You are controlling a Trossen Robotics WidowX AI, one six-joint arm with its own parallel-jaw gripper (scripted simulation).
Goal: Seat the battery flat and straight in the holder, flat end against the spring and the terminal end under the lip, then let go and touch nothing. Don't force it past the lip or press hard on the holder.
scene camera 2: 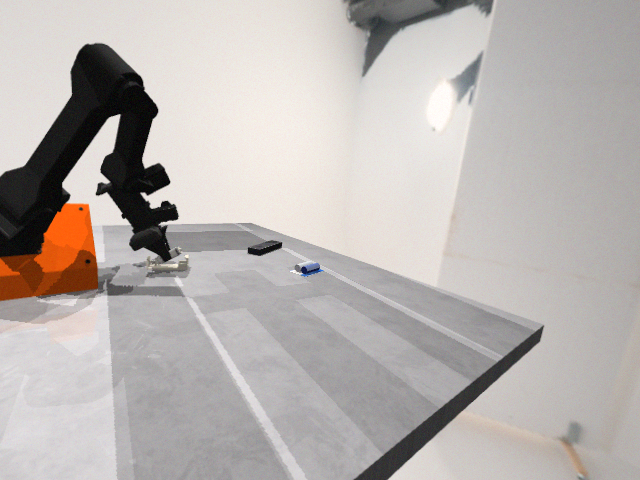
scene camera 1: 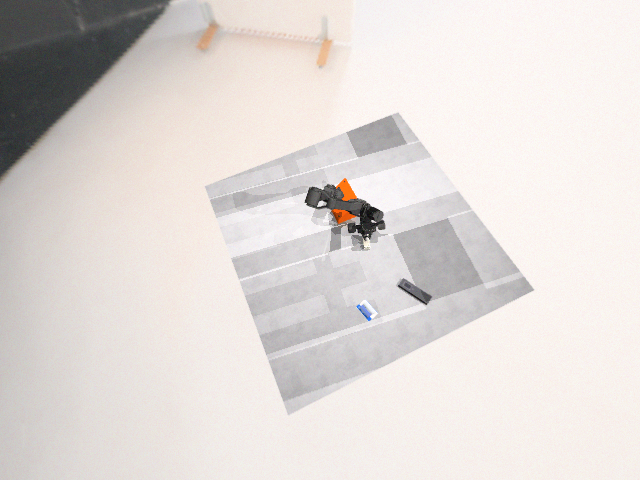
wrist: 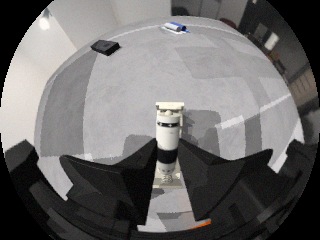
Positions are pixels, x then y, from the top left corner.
Scene:
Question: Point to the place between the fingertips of my gripper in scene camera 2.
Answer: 170, 257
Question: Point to a battery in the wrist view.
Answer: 168, 126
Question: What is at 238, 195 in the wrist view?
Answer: My gripper.

